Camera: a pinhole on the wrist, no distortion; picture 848 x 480 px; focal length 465.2 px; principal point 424.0 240.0 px. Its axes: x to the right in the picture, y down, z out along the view. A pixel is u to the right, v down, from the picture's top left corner.
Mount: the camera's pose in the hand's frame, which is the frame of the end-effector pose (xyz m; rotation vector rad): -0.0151 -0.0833 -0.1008 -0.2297 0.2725 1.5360
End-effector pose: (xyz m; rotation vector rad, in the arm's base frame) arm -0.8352 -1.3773 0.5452 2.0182 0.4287 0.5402
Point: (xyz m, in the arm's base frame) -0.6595 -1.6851 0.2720
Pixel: 269.8 294.7
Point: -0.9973 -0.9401 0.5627
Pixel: behind the camera
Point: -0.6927 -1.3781 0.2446
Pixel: outside the picture
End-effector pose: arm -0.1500 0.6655 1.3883 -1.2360 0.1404 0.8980
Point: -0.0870 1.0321 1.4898
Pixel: 252.9 34.4
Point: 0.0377 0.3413 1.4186
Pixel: behind the camera
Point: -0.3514 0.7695 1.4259
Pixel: 559.4 380.0
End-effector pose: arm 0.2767 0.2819 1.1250 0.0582 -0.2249 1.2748
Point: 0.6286 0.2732 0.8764
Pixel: behind the camera
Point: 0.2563 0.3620 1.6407
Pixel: 342.4 106.0
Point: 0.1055 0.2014 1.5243
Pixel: 435.4 277.3
